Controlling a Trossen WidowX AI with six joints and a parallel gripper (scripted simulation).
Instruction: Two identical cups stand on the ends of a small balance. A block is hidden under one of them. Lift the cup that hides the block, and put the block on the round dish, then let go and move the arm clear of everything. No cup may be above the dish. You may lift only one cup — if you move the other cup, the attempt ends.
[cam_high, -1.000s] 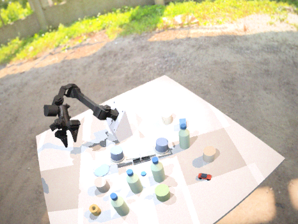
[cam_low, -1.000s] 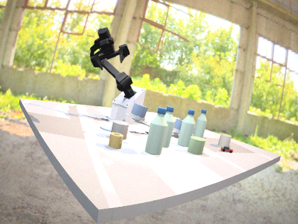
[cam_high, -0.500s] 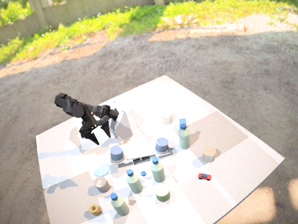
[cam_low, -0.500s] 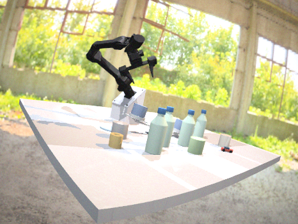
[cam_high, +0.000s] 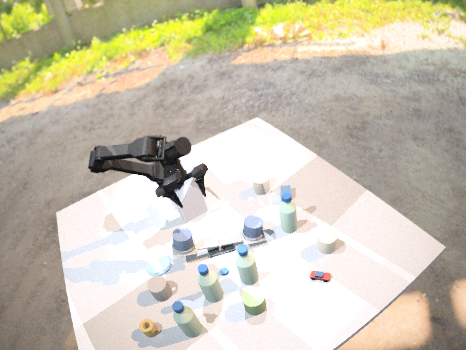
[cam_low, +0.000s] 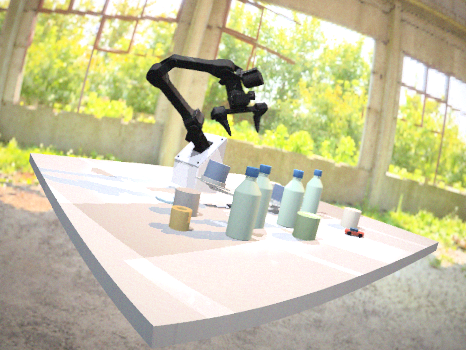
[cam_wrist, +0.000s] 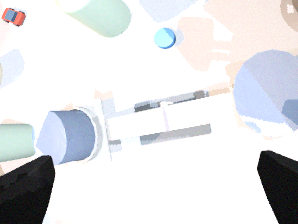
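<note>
Right now the pale green block is 20 cm below my gripper tip, 16 cm to the left of it and 6 cm ahead of it. Round my gripper tip: round light blue dish 23 cm below, 21 cm to the right, 3 cm behind; then green cylinder 31 cm ahead, 20 cm below, 2 cm to the left; then blue disc 23 cm below, 14 cm ahead, 1 cm to the right.
</note>
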